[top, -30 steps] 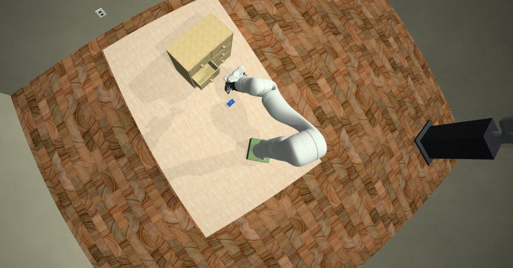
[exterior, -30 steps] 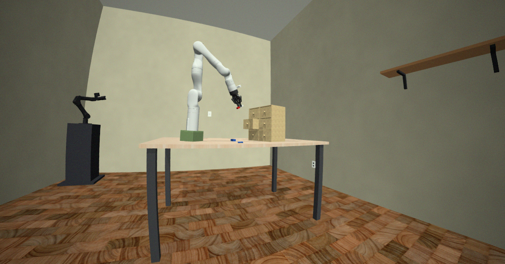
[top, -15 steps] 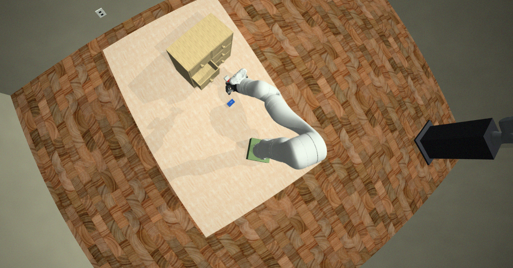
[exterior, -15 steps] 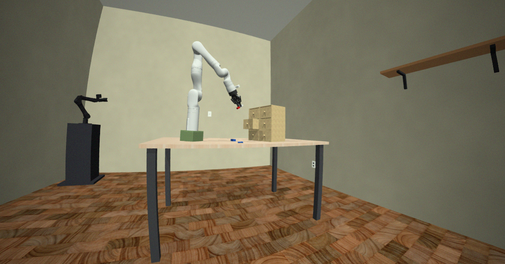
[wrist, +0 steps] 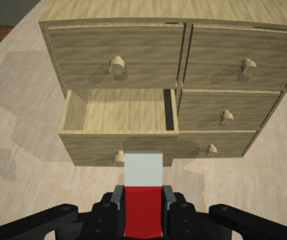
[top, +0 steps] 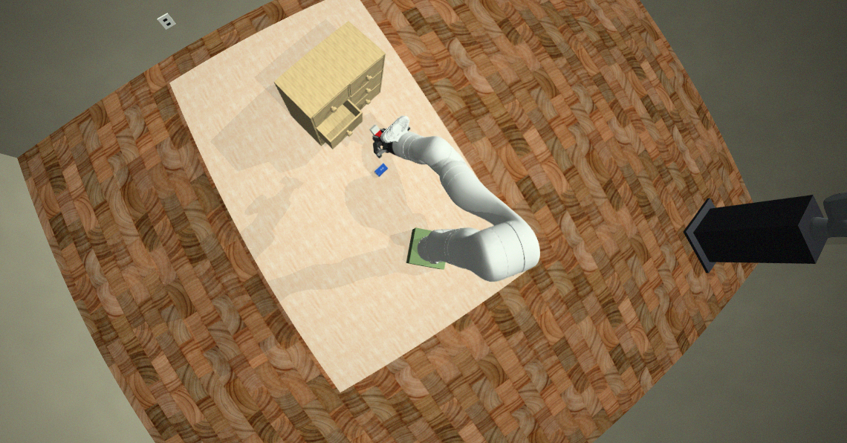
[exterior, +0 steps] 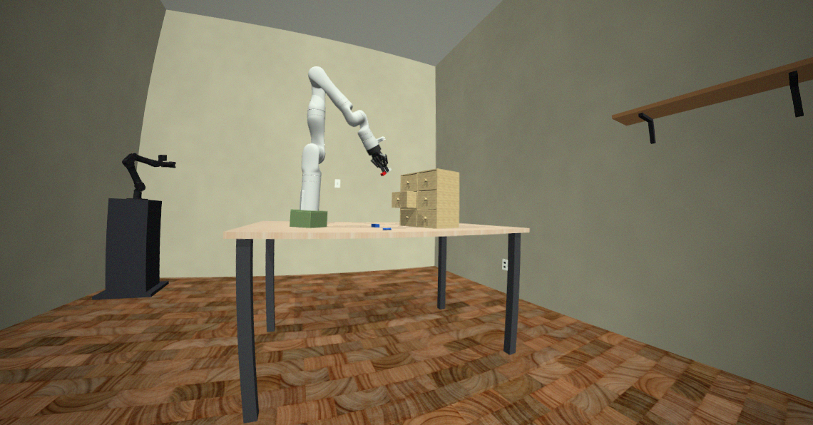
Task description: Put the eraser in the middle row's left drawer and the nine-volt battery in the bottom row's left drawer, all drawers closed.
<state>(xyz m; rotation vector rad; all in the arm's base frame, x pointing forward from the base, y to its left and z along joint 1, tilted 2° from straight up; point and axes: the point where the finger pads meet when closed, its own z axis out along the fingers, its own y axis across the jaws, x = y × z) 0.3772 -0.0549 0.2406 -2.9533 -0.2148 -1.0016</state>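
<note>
My hand is 1 cm short of the red eraser and 1 cm above it. Round my hand: blue nine-volt battery: 4 cm behind, 2 cm to the left, 30 cm below; thin blue stick: 8 cm behind, 20 cm to the right, 31 cm below.
</note>
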